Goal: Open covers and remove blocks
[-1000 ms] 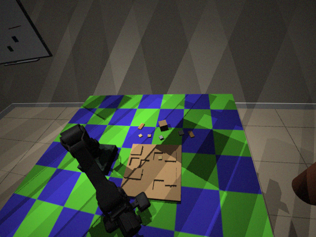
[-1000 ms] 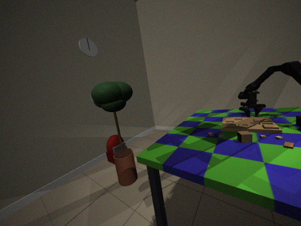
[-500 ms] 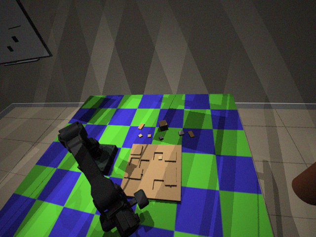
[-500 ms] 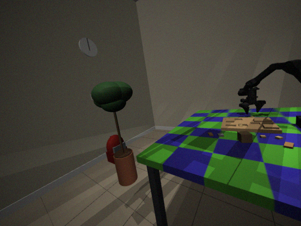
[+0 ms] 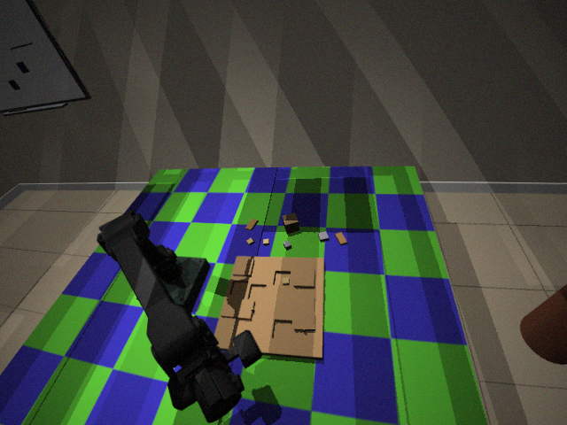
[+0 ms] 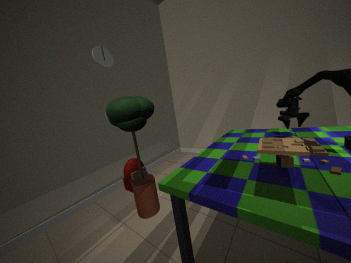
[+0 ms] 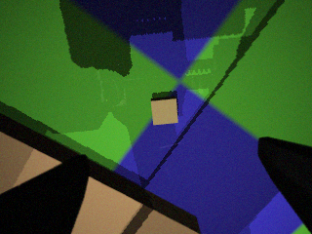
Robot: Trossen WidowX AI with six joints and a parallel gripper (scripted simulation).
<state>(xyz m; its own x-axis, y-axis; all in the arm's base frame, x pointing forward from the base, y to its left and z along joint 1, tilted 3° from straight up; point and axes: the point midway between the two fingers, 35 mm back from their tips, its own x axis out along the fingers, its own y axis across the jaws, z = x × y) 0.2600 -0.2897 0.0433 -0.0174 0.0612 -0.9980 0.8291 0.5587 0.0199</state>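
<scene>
Now: gripper tip 240 mm to the right of the tan puzzle board, 70 mm short of it and 60 mm above it. The rest, counted from my gripper tip: brown cube 510 mm to the left, 120 mm ahead, 50 mm below; then orange block 440 mm to the left, 300 mm ahead, 80 mm below.
</scene>
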